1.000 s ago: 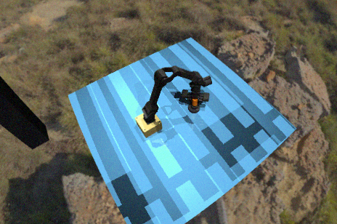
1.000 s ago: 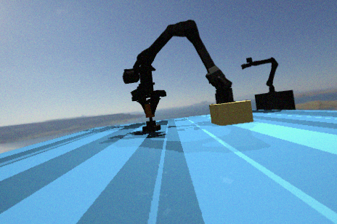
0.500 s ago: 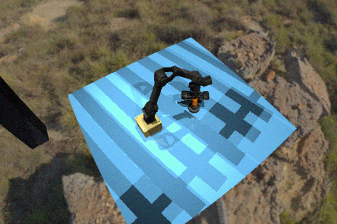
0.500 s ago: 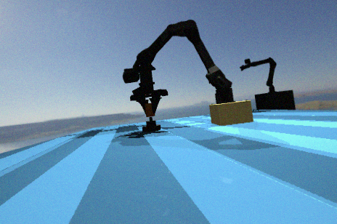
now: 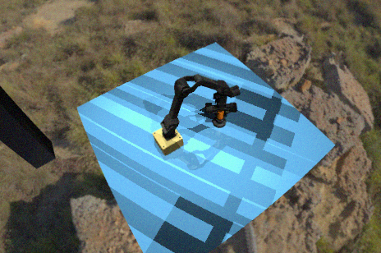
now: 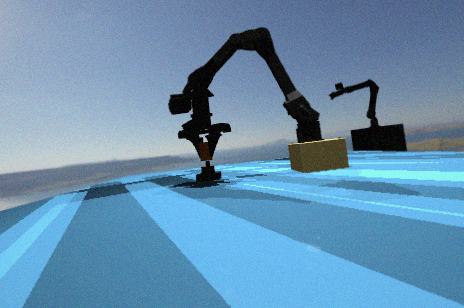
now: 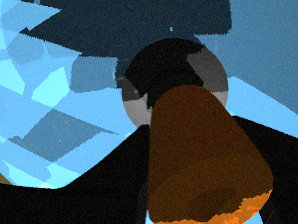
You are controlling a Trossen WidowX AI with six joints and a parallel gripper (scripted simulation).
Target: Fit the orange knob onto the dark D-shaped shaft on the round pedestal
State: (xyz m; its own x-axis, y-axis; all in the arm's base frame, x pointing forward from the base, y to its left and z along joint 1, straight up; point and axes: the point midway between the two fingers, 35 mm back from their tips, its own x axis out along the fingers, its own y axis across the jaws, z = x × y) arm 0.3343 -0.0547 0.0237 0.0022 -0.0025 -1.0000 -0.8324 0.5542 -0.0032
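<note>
Right now the orange knob is 2 cm above my gripper tip. From my gripper tip the other things lie so: pedestal 4 cm below.
</note>
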